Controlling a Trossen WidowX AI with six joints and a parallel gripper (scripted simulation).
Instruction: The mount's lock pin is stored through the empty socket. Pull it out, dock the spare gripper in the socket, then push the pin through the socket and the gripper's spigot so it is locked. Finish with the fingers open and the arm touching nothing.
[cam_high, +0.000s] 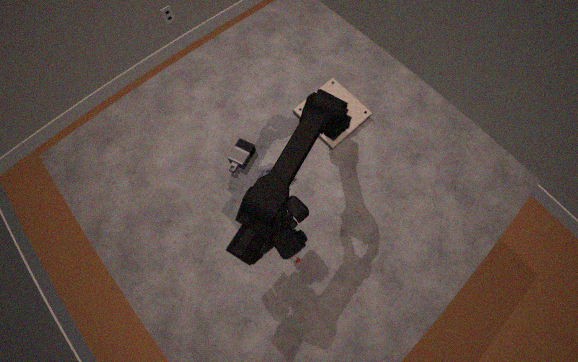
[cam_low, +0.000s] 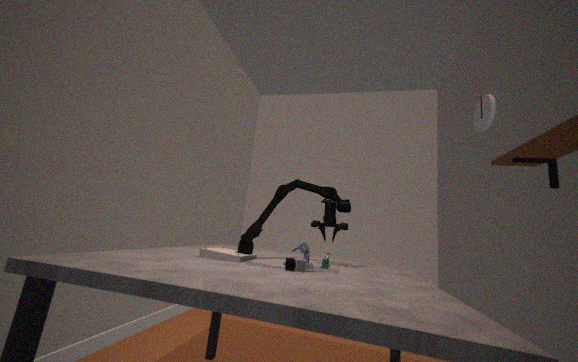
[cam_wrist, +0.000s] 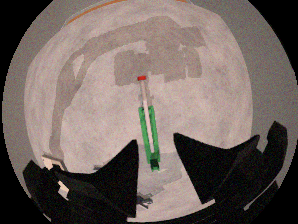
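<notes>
Now: the green holder 100 mm below my gripper tip, 40 mm to the right of it and 10 mm behind it. From my gripper tip the other things lie so: spare gripper: 290 mm to the right, 100 mm below, 100 mm behind; then grey mount: 150 mm to the right, 120 mm behind, 70 mm below.
</notes>
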